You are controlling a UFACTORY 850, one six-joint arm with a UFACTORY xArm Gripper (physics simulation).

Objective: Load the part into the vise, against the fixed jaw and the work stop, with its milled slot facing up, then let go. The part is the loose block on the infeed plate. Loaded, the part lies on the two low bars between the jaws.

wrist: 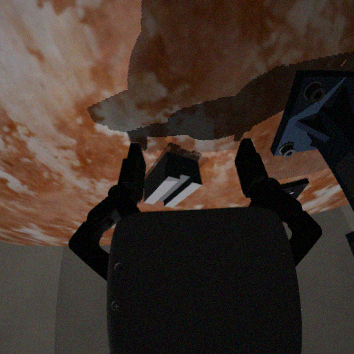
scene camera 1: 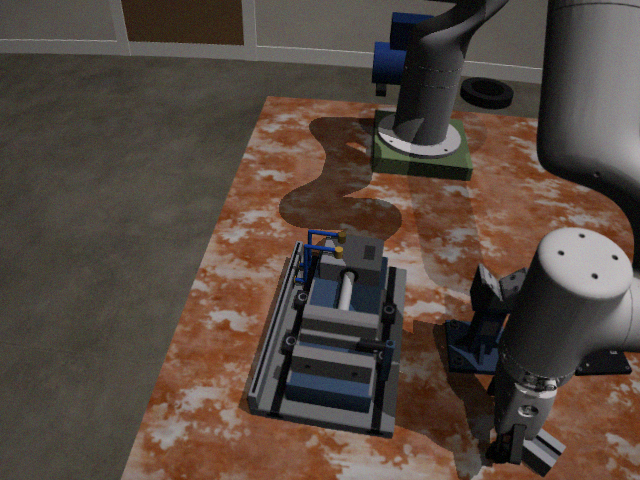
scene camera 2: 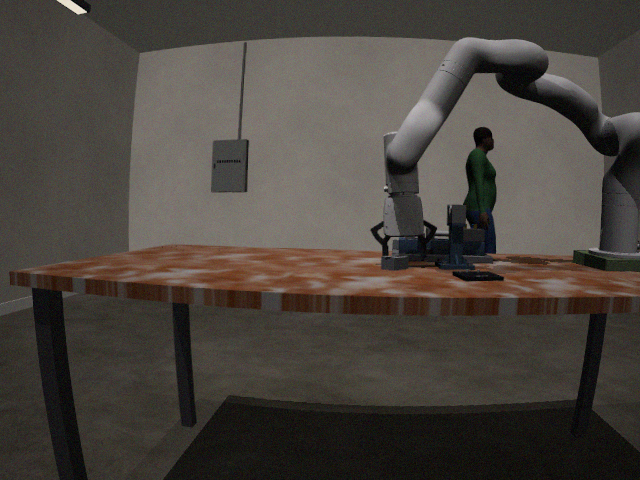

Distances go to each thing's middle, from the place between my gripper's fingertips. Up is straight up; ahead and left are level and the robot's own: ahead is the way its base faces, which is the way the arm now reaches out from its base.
Right now my hand is 50 mm to the right of the part (wrist: 174, 177) and 20 mm short of it.
